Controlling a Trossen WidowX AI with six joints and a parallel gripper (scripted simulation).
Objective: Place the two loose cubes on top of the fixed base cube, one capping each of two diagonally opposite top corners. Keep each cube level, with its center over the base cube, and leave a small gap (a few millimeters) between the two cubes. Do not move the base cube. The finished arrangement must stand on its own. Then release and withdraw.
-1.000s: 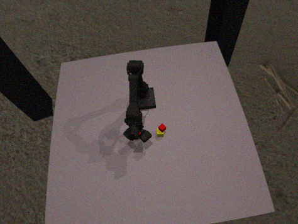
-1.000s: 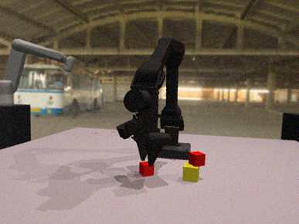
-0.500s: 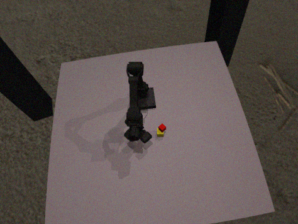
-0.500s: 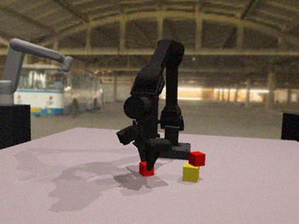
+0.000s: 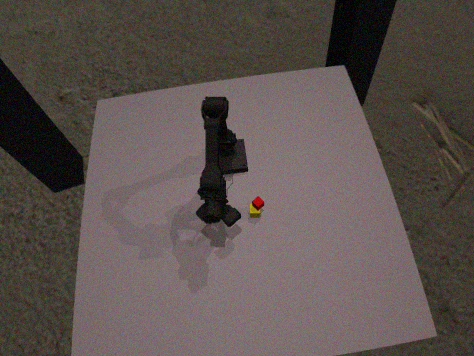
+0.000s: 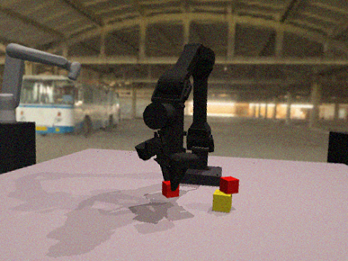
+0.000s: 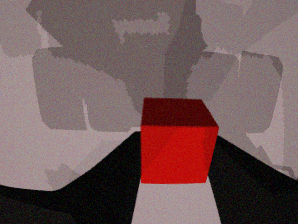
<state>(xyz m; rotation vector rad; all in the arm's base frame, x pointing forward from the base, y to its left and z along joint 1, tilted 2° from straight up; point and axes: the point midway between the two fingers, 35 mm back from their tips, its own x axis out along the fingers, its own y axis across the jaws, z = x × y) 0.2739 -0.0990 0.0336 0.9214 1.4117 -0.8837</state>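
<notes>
The yellow base cube lies 130 mm to the left of my gripper tip, 30 mm ahead of it and 20 mm below it. From my gripper tip the other things lie so: red cube right at my gripper tip.
</notes>
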